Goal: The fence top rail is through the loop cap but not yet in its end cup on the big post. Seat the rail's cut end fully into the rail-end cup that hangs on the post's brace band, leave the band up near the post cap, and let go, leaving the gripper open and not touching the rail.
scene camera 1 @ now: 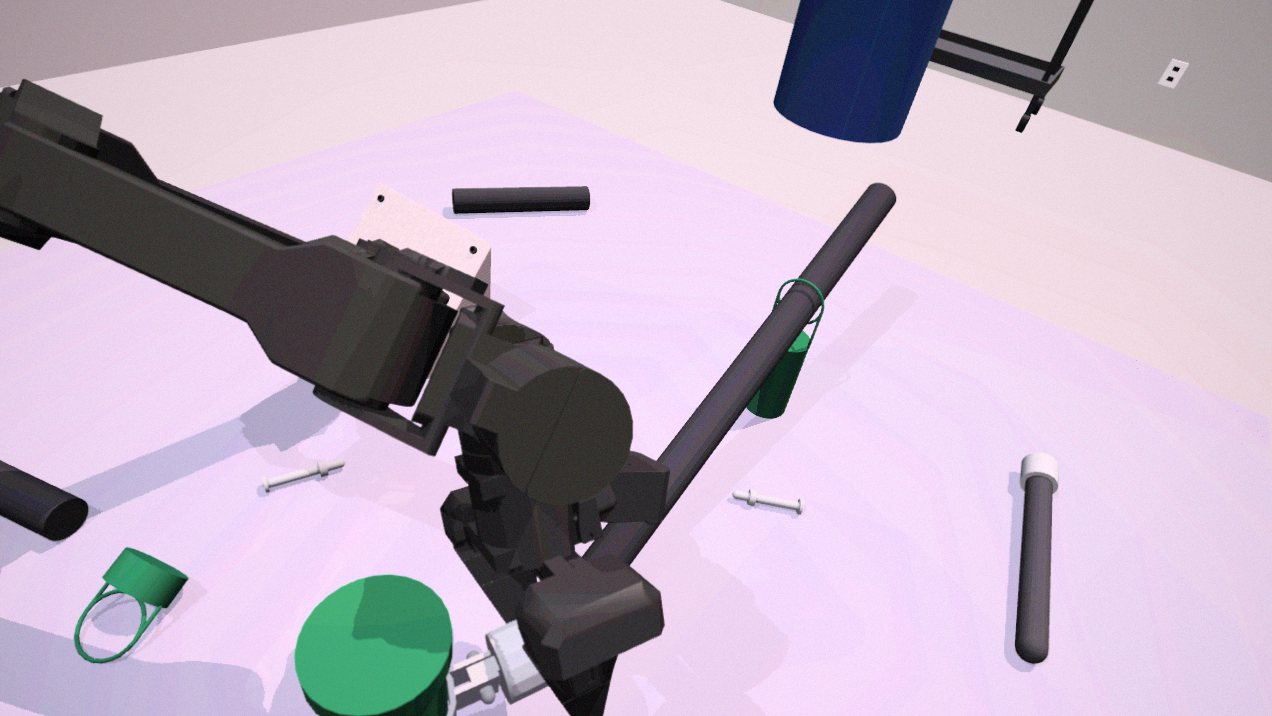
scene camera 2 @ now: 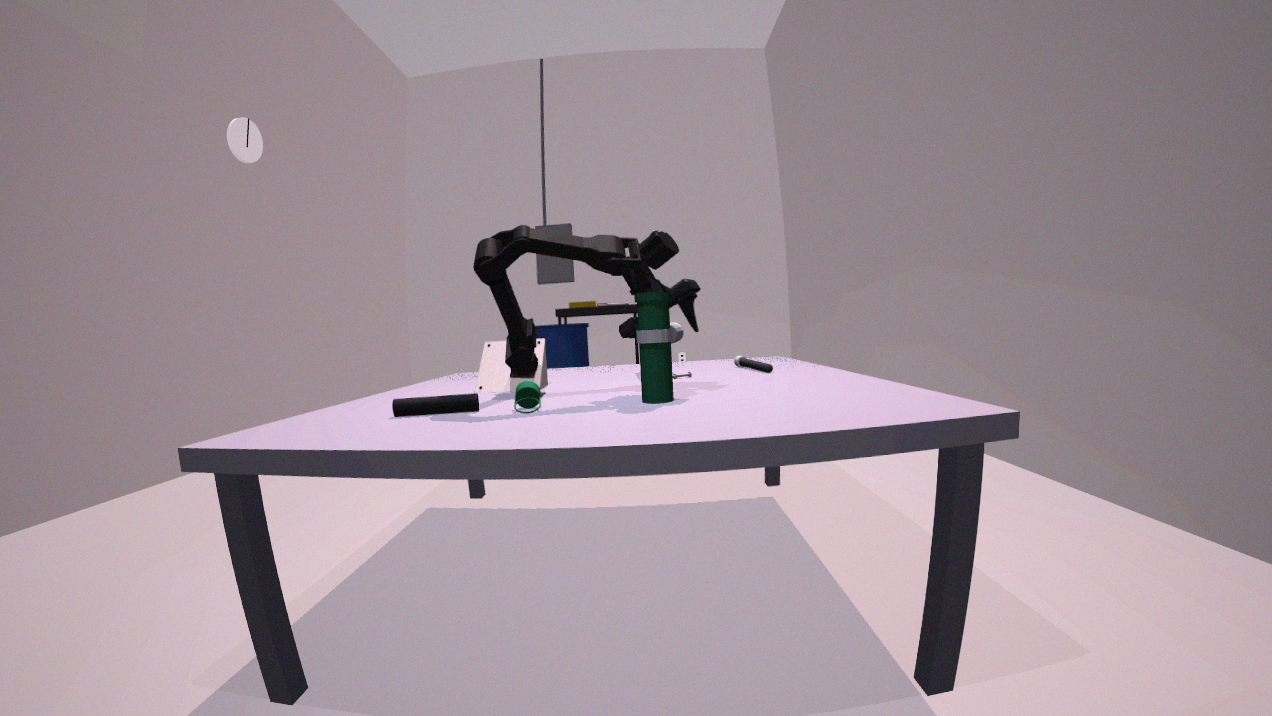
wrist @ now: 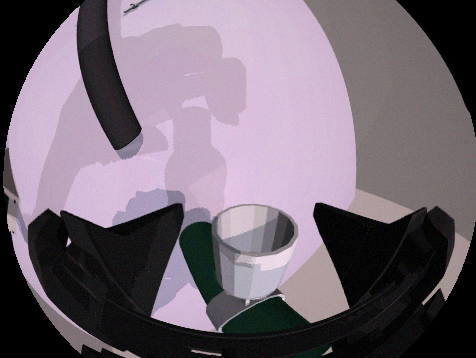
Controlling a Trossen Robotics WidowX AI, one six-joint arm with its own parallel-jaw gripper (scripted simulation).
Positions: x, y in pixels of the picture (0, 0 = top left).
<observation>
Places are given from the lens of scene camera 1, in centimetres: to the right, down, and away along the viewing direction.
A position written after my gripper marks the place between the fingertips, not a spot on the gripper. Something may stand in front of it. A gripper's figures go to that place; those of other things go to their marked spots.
my gripper (scene camera 1: 557, 682): -5, 19, 42
dark top rail (scene camera 1: 686, 454): 4, 8, 60
green loop cap (scene camera 1: 147, 579): -34, 16, 50
dark tube (scene camera 1: 562, 198): -11, -23, 103
big green post (scene camera 1: 387, 637): -11, 13, 33
The marked spots on the green loop cap and the dark tube are 70 cm apart.
</observation>
